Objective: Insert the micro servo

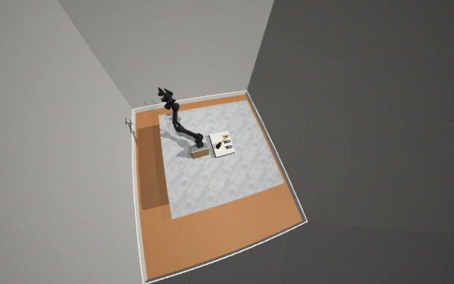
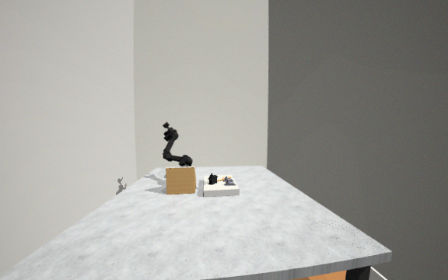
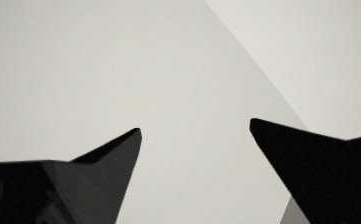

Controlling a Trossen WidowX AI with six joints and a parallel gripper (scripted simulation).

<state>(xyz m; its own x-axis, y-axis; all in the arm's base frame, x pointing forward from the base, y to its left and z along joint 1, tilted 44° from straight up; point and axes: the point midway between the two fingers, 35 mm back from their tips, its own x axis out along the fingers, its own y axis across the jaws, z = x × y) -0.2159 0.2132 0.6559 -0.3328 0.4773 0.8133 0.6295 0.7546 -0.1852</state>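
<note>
My gripper tip is now 420 mm short of the cream deck, 650 mm to the left of it and 450 mm above it.
</note>
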